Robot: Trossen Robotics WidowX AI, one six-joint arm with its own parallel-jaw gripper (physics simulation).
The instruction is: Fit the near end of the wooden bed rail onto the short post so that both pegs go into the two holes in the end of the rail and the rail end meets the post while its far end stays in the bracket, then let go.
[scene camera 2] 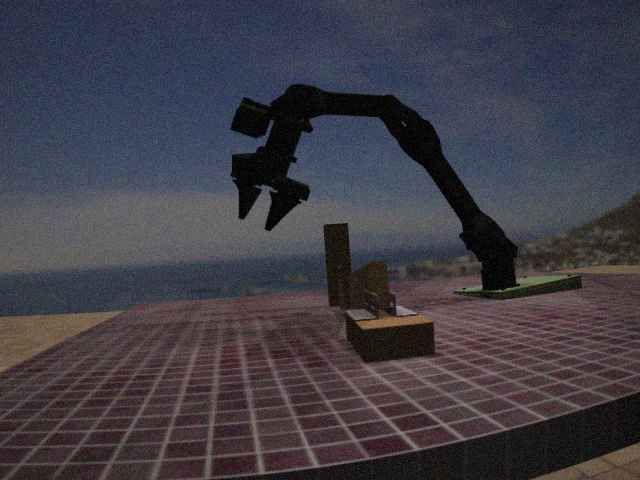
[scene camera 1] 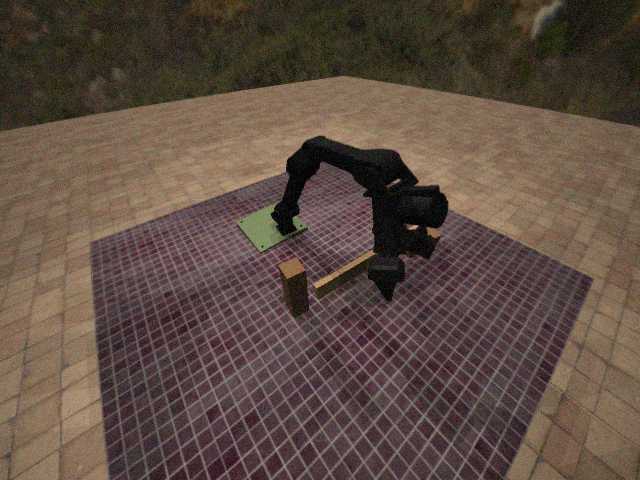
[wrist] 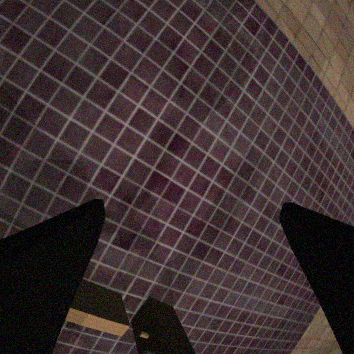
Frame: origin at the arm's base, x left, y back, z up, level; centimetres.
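Where they show: gripper, fingertip midpoint: point(scene camera 2: 253, 224) point(scene camera 1: 390, 288) point(wrist: 194, 209); arm's base, link origin: point(scene camera 2: 500, 287) point(scene camera 1: 286, 228).
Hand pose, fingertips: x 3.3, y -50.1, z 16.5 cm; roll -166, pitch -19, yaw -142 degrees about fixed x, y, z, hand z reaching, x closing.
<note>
Each offset is from my fingertips to the top centre of the thing. "pt": to the spot under its first point. Level surfaces: height alone.
The wooden bed rail point(scene camera 1: 343, 275) point(scene camera 2: 374, 283) point(wrist: 100, 322) lies low, its near end a short gap from the post, with no pegs in it. Its far end is between the metal plates of the bracket @(pt dx +42.9, dy +17.0, dz -15.9 cm) point(scene camera 2: 397, 338) in scene camera 2. The short post @(pt dx -16.2, dy +14.5, dz -6.4 cm) point(scene camera 1: 296, 291) point(scene camera 2: 337, 258) point(wrist: 162, 325) stands upright; one light peg @(pt dx -12.5, dy +16.8, dz -12.4 cm) point(wrist: 144, 334) shows on its face in the wrist view. My gripper point(scene camera 1: 407, 277) point(scene camera 2: 254, 223) point(wrist: 194, 209) is open and empty, above and to the side of the rail and post. My left finger hides part of the rail in the wrist view.
The arm's base stands on a green plate point(scene camera 1: 255, 229) point(scene camera 2: 547, 284) behind the rail. Rail, post and bracket are on a purple tiled mat @(dz -18.1 cm) point(scene camera 1: 222, 361) point(scene camera 2: 206, 403) point(wrist: 165, 125). Paving lies beyond its edges. My arm partly hides the bracket in scene camera 1.
</note>
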